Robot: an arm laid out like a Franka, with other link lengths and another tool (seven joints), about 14 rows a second.
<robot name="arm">
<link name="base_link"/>
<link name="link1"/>
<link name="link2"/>
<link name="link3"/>
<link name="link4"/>
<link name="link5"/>
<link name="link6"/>
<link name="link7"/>
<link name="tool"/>
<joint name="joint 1" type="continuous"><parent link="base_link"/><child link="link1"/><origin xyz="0 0 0.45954" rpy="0 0 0"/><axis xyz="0 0 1"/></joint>
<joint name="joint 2" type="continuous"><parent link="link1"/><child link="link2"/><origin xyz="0 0 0" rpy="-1.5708 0 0"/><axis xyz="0 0 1"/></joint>
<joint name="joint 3" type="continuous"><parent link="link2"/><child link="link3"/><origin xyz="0 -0.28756 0" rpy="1.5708 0 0"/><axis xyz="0 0 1"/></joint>
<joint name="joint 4" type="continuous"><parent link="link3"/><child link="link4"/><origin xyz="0.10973 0 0" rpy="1.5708 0 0"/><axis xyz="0 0 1"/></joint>
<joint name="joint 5" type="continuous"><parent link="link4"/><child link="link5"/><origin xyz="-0.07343 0.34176 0" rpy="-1.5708 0 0"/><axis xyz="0 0 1"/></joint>
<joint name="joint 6" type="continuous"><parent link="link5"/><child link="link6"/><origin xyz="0 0 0" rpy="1.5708 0 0"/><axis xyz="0 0 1"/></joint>
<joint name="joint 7" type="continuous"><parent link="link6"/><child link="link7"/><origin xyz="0.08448 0 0" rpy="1.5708 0 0"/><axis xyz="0 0 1"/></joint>
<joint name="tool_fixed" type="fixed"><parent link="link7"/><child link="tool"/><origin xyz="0.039 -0.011 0.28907" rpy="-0.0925 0 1.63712"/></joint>
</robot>
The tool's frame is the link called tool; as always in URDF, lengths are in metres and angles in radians. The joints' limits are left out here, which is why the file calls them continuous.
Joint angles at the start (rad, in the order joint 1, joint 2, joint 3, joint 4, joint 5, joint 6, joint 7):
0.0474, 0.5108, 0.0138, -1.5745, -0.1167, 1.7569, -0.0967
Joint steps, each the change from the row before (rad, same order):
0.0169, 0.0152, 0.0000, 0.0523, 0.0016, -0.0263, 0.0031
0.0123, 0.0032, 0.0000, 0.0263, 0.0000, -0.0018, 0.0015
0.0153, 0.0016, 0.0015, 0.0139, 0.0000, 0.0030, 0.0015
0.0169, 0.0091, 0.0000, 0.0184, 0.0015, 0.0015, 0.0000
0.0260, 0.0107, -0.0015, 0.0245, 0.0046, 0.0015, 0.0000
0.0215, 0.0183, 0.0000, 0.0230, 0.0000, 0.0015, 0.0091
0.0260, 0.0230, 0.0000, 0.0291, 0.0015, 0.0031, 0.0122
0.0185, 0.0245, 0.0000, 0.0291, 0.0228, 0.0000, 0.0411
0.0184, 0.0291, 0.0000, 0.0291, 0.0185, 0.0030, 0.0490
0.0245, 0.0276, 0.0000, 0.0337, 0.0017, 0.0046, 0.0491
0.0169, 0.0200, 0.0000, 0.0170, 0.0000, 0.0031, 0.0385
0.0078, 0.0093, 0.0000, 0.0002, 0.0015, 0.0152, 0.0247
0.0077, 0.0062, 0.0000, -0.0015, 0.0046, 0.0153, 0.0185
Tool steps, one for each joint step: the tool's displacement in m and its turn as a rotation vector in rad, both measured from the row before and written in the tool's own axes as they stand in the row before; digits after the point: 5 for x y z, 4 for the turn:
-0.00817, -0.00597, -0.01349, 0.0120, 0.0054, -0.0078
-0.00592, -0.00586, -0.01155, 0.0222, 0.0054, -0.0071
-0.00945, -0.00451, -0.00748, 0.0168, 0.0058, -0.0127
-0.01031, -0.00542, -0.00463, 0.0123, 0.0048, -0.0145
-0.01575, -0.00698, -0.00711, 0.0174, 0.0051, -0.0209
-0.01311, -0.00692, -0.00096, 0.0080, 0.0064, -0.0105
-0.01647, -0.00878, -0.00127, 0.0115, 0.0058, -0.0114
-0.01652, -0.00789, 0.00058, 0.0057, -0.0209, 0.0257
-0.01567, -0.00793, 0.00393, 0.0032, -0.0177, 0.0329
-0.01562, -0.00839, 0.00086, 0.0123, -0.0002, 0.0262
-0.01058, -0.00375, 0.00460, 0.0015, 0.0012, 0.0222
-0.00565, -0.00348, 0.00393, 0.0064, -0.0028, 0.0167
-0.00655, -0.00271, 0.00262, 0.0072, -0.0057, 0.0110

